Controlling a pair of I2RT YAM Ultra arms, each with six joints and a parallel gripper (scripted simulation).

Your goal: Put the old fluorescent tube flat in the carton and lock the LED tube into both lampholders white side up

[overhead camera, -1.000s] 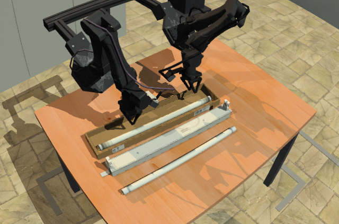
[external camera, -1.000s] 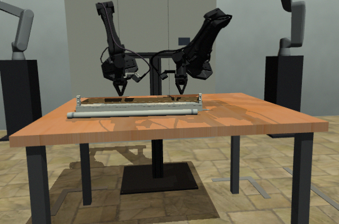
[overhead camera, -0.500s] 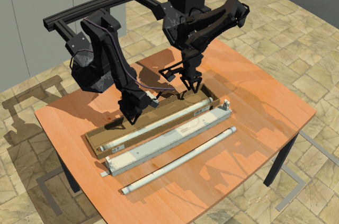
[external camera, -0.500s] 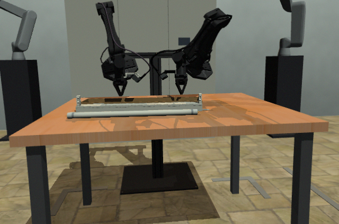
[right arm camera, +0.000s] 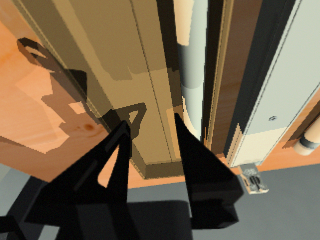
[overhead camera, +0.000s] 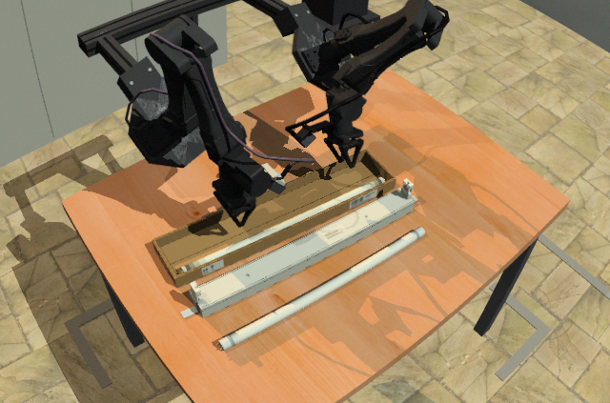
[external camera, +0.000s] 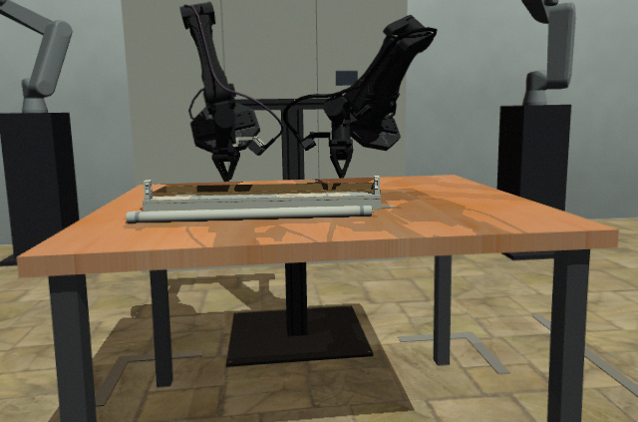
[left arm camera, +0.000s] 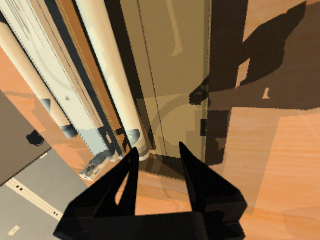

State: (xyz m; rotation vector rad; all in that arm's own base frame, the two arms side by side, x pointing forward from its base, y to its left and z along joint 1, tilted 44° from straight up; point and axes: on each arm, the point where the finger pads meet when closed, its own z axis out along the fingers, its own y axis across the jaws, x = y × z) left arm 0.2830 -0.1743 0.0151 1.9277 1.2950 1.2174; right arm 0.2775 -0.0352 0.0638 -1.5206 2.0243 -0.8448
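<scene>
The light fixture is 15 cm ahead of my right hand, 10 cm to the left of it and 1 cm below it.
</scene>
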